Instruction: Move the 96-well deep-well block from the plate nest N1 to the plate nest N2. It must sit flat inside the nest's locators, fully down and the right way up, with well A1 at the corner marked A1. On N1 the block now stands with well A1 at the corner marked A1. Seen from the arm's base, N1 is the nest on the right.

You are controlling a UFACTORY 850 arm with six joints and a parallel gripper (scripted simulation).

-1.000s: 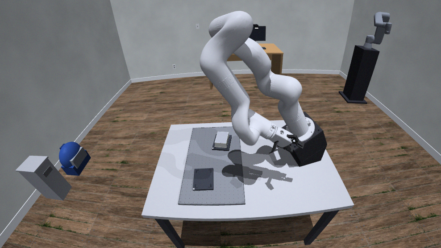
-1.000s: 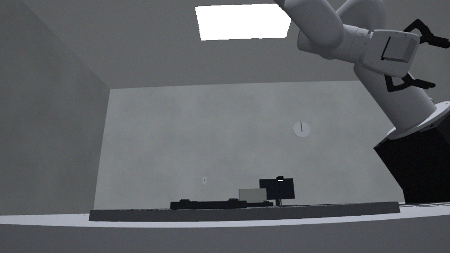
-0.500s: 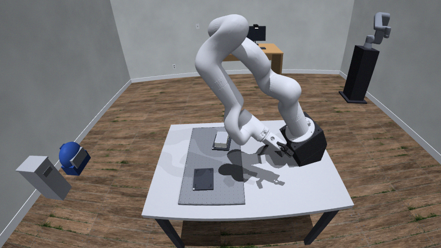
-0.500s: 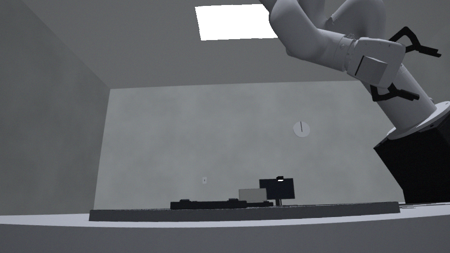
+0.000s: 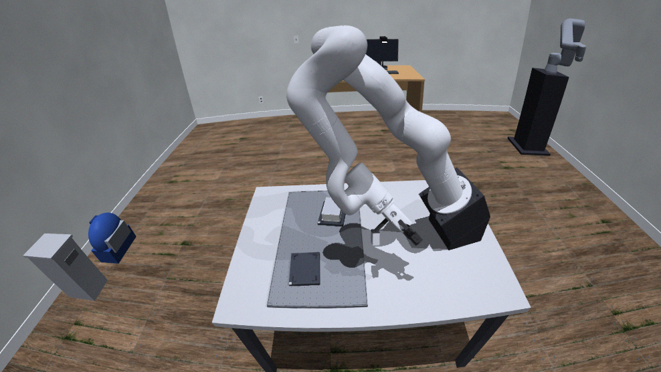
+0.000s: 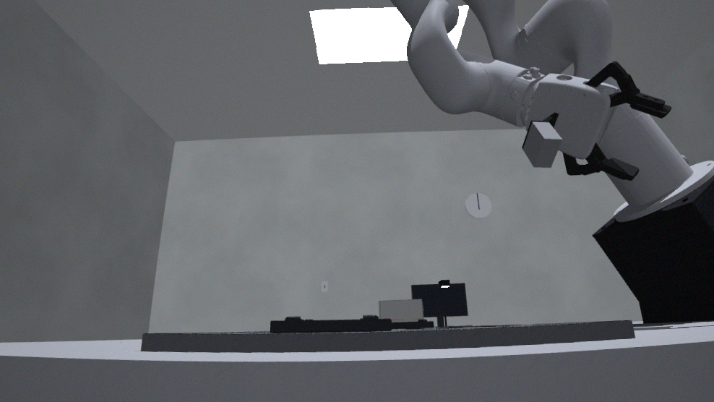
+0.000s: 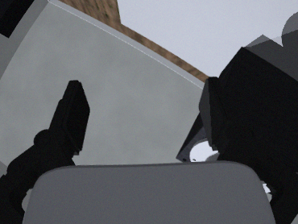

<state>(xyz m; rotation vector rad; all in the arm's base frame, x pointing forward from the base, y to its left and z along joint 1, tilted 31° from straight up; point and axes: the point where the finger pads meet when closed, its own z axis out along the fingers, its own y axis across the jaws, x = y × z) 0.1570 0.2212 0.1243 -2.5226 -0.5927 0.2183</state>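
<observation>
Right now the grey 96-well deep-well block is 350 mm to the right of my hand, 330 mm ahead of it and 180 mm below it. Also, from my hand: plate nest N1: 350 mm to the right, 330 mm ahead, 210 mm below; then dark plate nest N2: 410 mm ahead, 210 mm below, 10 mm to the right.
</observation>
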